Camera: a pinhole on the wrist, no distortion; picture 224 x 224 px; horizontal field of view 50.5 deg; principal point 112.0 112.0 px. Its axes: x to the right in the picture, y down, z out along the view. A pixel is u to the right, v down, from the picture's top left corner.
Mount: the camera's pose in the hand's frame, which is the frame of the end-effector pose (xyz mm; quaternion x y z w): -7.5 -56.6 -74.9 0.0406 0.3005 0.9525 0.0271
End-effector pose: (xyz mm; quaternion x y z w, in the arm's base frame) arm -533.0 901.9 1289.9 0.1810 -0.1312 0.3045 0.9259
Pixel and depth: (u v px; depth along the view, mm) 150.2 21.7 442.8
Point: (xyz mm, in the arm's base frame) -791.3 1058.6 1539.7
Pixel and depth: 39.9 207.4 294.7
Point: -485.4 867.7 1534.7
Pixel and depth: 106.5 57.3 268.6
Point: -617.2 980.0 1433.9
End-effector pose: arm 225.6 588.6 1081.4 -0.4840 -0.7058 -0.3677 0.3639
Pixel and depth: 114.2 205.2 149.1
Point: 193.6 655.1 1043.8
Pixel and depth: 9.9 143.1 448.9
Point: 246.1 990.9 1154.2
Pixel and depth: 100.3 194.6 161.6
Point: 197.4 668.9 1050.5
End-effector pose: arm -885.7 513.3 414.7 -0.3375 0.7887 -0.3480 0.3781
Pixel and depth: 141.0 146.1 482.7
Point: -618.1 513.2 118.1
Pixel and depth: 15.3 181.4 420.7
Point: -728.1 295.4 131.6
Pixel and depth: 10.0 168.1 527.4
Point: -704.2 248.2 23.7
